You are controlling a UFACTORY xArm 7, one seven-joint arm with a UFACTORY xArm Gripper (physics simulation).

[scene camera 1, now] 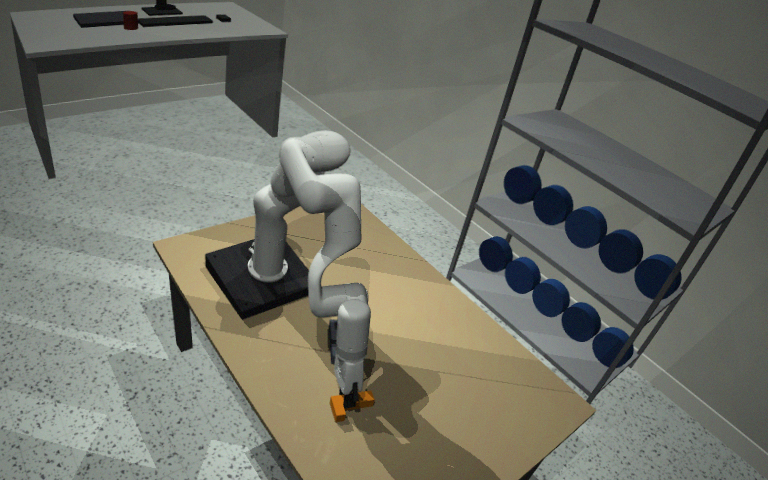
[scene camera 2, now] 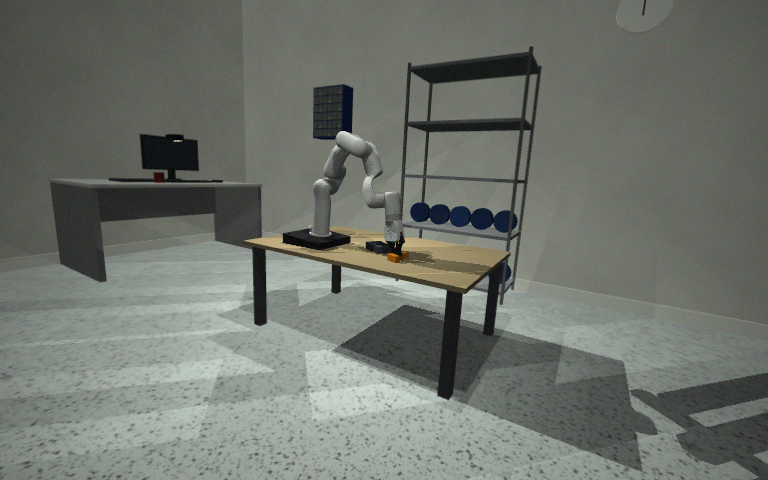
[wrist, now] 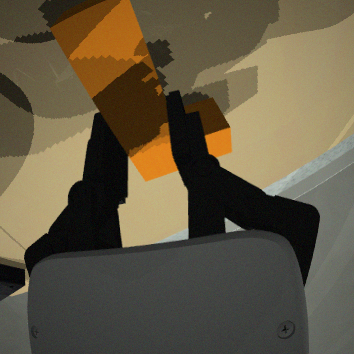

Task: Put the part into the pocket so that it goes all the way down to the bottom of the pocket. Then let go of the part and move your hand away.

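Where they show: gripper, fingertip midpoint: (scene camera 1: 347,401) (scene camera 2: 396,255) (wrist: 144,118); arm's base, link origin: (scene camera 1: 267,267) (scene camera 2: 320,234).
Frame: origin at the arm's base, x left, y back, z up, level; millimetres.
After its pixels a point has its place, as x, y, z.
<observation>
The part, an orange L-shaped block (scene camera 1: 337,407) {-186, -511, -17} (scene camera 2: 394,258) {-201, -520, -28} (wrist: 112,65) {-111, -530, -17}, is at the table top towards the table's near end in scene camera 1. Whether it rests on the table or is slightly raised cannot be told. My gripper (scene camera 1: 352,403) {-147, -510, -28} (scene camera 2: 398,251) {-147, -510, -28} (wrist: 144,118) {-147, -510, -28} points down and is shut on the long arm of the part near its corner, one finger on each side. A dark blue-grey block (scene camera 1: 333,341) {-42, -348, -11} (scene camera 2: 376,246) {-65, -373, -13}, which appears to hold the pocket, lies on the table between the part and the robot's base. The arm partly hides it, and its opening cannot be made out.
The wooden table (scene camera 1: 487,350) {327, -657, -47} (scene camera 2: 447,271) {-223, -774, -47} carries the arm on a black base plate (scene camera 1: 243,305) {-155, -82, -11} (scene camera 2: 294,240) {-142, 76, -21}. A metal shelf rack (scene camera 1: 492,152) (scene camera 2: 404,135) with blue discs stands beyond the table's long side. A desk (scene camera 1: 254,42) (scene camera 2: 73,226) stands farther back.
</observation>
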